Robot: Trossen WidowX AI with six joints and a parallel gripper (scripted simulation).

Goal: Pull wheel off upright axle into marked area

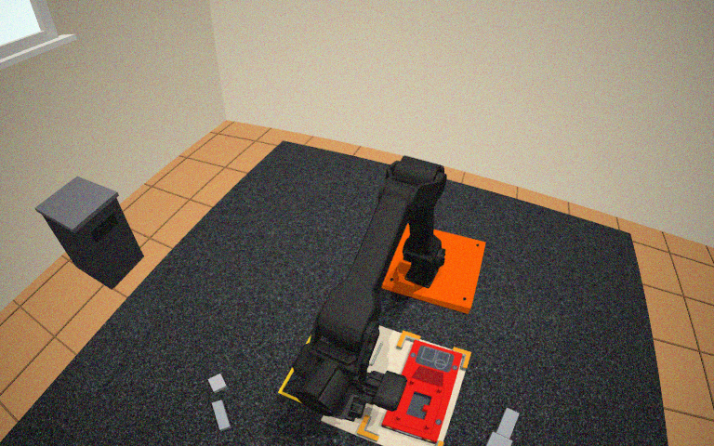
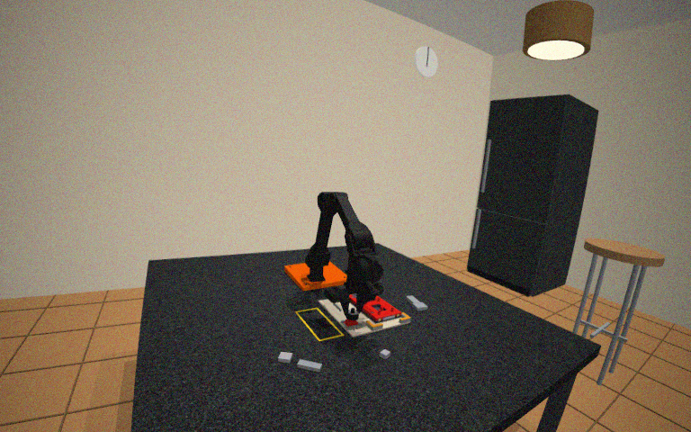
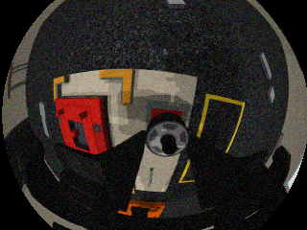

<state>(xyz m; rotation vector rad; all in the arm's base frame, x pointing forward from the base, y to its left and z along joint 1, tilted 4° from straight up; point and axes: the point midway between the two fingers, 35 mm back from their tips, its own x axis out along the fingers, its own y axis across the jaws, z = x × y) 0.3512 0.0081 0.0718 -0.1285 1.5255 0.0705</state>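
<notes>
The wheel is right at my gripper tip.
</notes>
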